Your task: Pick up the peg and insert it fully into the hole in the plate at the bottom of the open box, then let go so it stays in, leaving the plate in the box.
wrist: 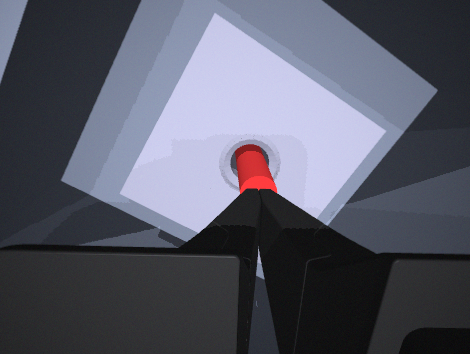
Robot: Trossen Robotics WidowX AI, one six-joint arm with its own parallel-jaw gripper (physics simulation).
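Places are measured from the arm's base along level axes (x right, y back, z down), in centimetres.
Where they show: gripper, between the fingertips: (pixel 257 201).
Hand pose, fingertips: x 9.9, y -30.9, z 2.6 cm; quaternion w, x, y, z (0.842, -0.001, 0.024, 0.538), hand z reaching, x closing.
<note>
After its pixels a point has its place.
The red peg (pixel 254 165) {y -31.1, x 10.5, z 4.6 cm} stands in the round hole of the pale plate (pixel 260 85) {y -32.1, x 13.3, z 6.4 cm}, with a good part of it showing above the plate. A grey ring (pixel 225 163) {y -31.9, x 9.6, z 6.2 cm} surrounds the hole. The plate lies at the bottom of the open box (pixel 107 115) {y -38.8, x 7.7, z 11.4 cm}. My gripper (pixel 257 201) {y -30.9, x 9.9, z 2.6 cm} is shut with its tips together and nothing between them. The tips are at the peg's top end in the view and cover part of its top face. Whether they touch it, and how deep the peg sits, I cannot tell.
The box's walls rise around the plate on the sides that show, with the right corner (pixel 430 91) {y -22.0, x 17.4, z 11.4 cm} at the upper right. Dark floor and shadows lie outside the box. The gripper's body hides the near part of the view.
</note>
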